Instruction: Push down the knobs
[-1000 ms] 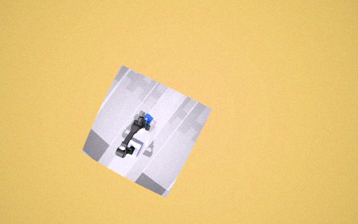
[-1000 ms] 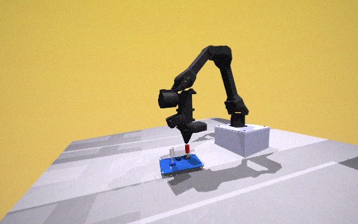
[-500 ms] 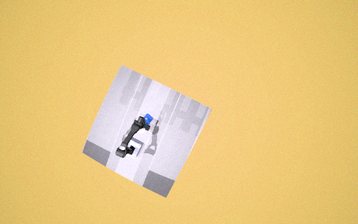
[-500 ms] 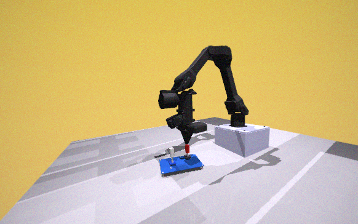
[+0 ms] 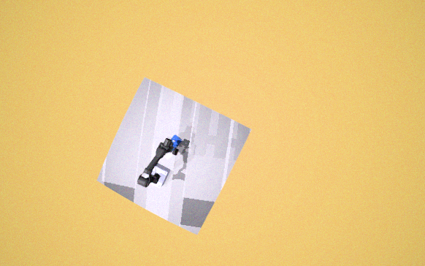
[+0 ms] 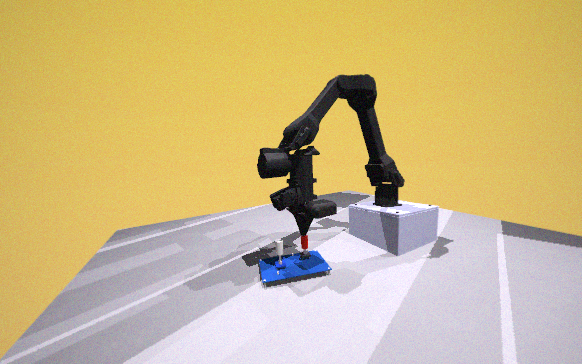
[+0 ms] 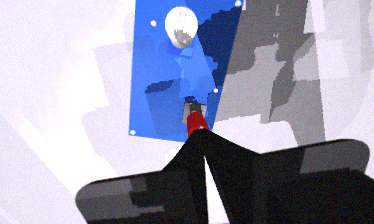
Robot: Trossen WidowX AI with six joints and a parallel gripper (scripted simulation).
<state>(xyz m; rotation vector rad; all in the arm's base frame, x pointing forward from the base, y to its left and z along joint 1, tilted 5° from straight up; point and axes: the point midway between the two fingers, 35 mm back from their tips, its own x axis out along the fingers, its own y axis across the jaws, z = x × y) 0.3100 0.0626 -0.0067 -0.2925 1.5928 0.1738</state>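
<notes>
The red knob lies 1 cm below my gripper tip.
</notes>
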